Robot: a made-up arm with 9 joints.
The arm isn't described. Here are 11 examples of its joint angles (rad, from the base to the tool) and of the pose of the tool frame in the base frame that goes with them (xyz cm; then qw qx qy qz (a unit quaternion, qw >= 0)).
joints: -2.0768 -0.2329 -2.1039 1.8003 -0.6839 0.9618 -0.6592 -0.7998 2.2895
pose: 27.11 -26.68 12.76 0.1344 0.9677 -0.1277 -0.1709
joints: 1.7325 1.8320 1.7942 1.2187 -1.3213 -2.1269 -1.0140 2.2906 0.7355
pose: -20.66 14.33 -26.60 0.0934 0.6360 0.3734 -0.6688
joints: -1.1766 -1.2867 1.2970 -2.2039 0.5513 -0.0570 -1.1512 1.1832 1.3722
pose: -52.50 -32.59 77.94 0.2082 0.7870 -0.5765 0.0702
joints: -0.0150 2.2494 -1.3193 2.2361 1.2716 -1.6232 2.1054 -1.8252 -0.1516
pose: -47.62 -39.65 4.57 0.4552 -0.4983 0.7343 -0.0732
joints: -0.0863 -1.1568 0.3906 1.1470 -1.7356 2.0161 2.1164 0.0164 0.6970
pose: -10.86 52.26 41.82 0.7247 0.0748 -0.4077 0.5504
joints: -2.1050 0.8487 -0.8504 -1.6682 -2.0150 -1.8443 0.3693 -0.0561 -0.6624
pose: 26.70 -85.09 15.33 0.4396 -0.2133 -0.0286 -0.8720
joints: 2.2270 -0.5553 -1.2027 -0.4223 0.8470 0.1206 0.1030 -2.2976 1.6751
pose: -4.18 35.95 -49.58 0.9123 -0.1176 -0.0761 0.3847
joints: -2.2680 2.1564 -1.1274 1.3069 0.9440 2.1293 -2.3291 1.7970 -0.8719
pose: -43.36 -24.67 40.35 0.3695 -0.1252 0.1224 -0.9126
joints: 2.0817 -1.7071 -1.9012 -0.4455 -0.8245 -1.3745 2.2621 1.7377 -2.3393
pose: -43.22 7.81 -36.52 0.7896 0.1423 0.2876 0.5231
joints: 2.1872 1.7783 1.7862 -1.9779 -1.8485 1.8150 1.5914 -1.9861 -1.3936
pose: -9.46 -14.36 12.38 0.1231 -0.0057 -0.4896 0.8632
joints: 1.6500 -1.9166 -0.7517 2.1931 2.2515 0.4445 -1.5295 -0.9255 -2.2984
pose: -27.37 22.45 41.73 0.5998 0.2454 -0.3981 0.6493
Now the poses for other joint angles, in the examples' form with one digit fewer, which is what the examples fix.
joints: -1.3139 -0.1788 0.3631 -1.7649 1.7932 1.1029 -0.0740 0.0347 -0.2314
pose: -7.8 -68.9 19.5 0.835 -0.141 0.304 -0.437
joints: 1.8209 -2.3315 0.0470 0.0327 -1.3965 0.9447 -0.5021 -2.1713 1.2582
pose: -72.4 21.8 2.7 0.366 0.282 0.839 0.287
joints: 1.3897 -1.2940 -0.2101 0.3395 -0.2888 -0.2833 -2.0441 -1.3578 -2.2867
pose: 6.1 49.4 -28.0 0.300 -0.838 -0.025 0.455
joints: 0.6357 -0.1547 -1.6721 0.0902 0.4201 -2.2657 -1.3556 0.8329 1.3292
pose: -4.5 94.1 16.6 0.222 0.559 0.799 -0.021
